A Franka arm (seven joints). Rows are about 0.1 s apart.
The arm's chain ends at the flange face. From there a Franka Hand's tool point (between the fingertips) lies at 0.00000 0.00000 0.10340 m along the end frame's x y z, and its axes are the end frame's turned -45 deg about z.
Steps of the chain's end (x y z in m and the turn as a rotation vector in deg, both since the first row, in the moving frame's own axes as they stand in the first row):
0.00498 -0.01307 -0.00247 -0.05 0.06 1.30
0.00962 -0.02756 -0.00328 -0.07 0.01 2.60
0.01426 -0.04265 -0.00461 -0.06 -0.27 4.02
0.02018 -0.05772 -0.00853 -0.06 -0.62 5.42
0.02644 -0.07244 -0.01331 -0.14 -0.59 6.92
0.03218 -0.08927 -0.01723 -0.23 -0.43 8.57
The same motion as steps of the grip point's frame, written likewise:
0.01277 -0.00558 -0.00247 -0.08 0.01 1.30
0.02621 -0.01259 -0.00328 -0.06 -0.04 2.60
0.03983 -0.02036 -0.00461 0.15 -0.23 4.02
0.05425 -0.02730 -0.00854 0.40 -0.48 5.42
0.06902 -0.03316 -0.01332 0.32 -0.52 6.92
0.08506 -0.04069 -0.01723 0.14 -0.47 8.57

